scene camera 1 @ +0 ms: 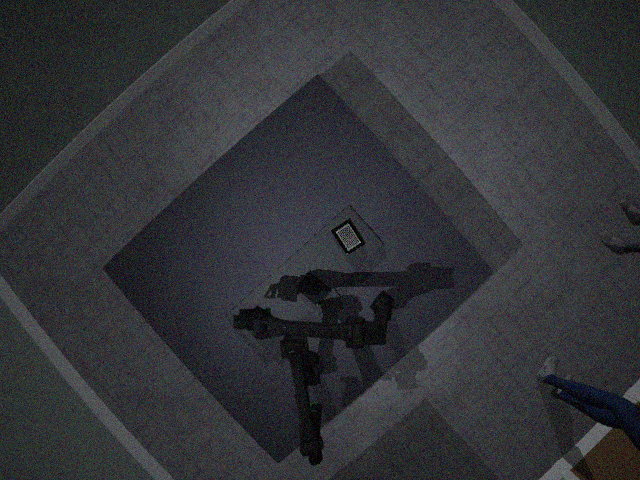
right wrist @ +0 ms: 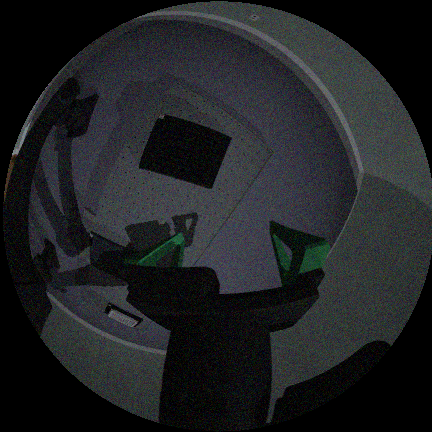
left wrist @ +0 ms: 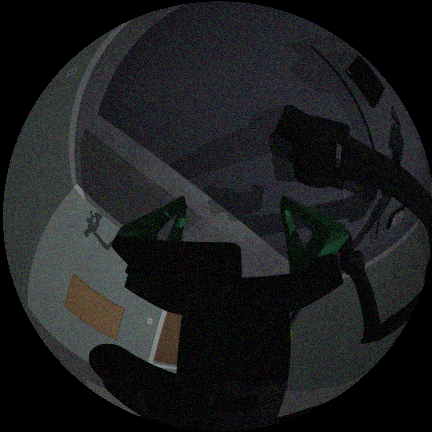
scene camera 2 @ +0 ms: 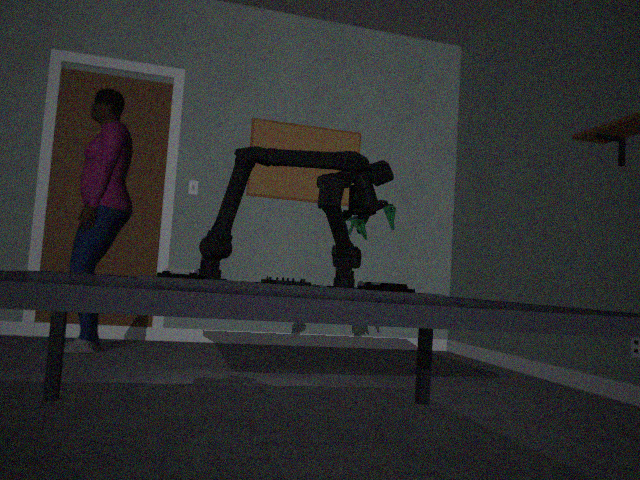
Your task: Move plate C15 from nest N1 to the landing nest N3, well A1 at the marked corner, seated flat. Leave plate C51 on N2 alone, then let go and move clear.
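A plate with pale wells (scene camera 1: 347, 236) sits in a dark frame; a pale sliver of it shows in the right wrist view (right wrist: 124, 318). A dark nest block (scene camera 1: 314, 287) lies mid-mat, partly under shadow. A black rectangular block (right wrist: 185, 150) (left wrist: 365, 81) lies near the mat's other end; the right wrist hides it in scene camera 1. I cannot read labels, nor tell which block is C15 or C51. My right gripper (right wrist: 224, 231) is open and empty, high above the mat. My left gripper (left wrist: 233, 199) is open and empty, above the table's edge. Their green fingers overlap in scene camera 2.
Low dark fixtures stand along the table in scene camera 2: one at left (scene camera 2: 179, 274), a middle one with upright posts (scene camera 2: 285, 281) and one at right (scene camera 2: 386, 286). The arms cross closely. A person (scene camera 2: 107, 165) stands behind the table. Light is dim.
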